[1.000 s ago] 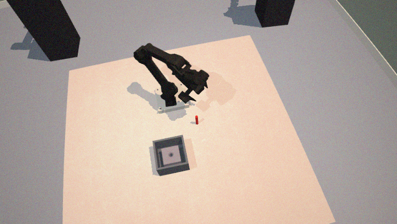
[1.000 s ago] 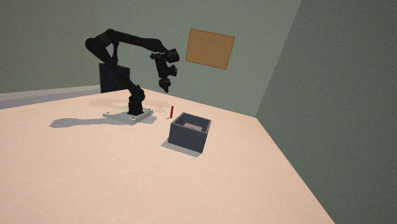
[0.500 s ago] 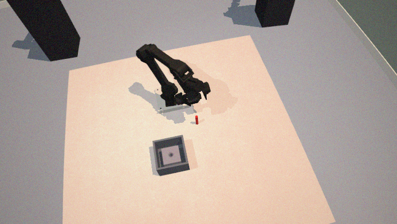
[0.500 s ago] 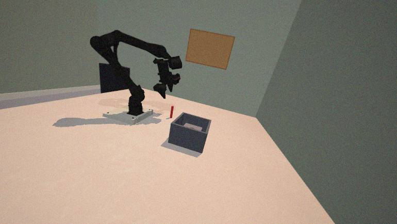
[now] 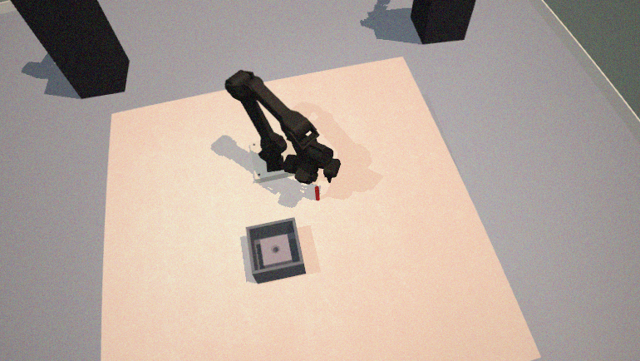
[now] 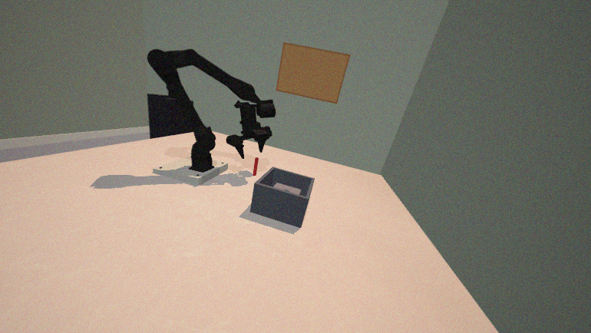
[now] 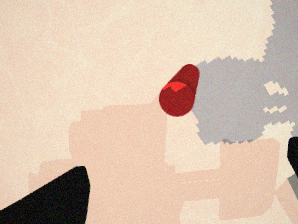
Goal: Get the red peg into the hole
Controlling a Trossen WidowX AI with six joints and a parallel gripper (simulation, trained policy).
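My gripper tip is 3 cm short of the red peg, 1 cm to the left of it and 4 cm above it. The rest, counted from my gripper tip: grey box (22 cm ahead, 17 cm to the right, 6 cm below); then plate (22 cm ahead, 17 cm to the right, 4 cm below).
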